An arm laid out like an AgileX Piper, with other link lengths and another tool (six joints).
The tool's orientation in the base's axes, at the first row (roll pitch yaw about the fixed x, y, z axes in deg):
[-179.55, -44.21, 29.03]
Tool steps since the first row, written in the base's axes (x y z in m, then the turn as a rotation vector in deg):
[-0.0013, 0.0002, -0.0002, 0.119, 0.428, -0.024]
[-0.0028, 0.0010, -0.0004, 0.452, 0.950, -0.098]
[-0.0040, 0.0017, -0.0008, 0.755, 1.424, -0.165]
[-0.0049, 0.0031, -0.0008, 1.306, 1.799, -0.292]
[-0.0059, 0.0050, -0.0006, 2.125, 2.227, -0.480]
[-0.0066, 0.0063, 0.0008, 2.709, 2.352, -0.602]
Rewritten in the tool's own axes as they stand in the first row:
[-0.0009, -0.0008, -0.0006, 0.207, -0.315, 0.237]
[-0.0017, -0.0022, -0.0011, 0.545, -0.606, 0.672]
[-0.0025, -0.0034, -0.0013, 0.853, -0.870, 1.067]
[-0.0026, -0.0051, -0.0013, 1.241, -0.927, 1.622]
[-0.0024, -0.0072, -0.0014, 1.772, -0.897, 2.400]
[-0.0014, -0.0087, -0.0024, 2.096, -0.719, 2.885]

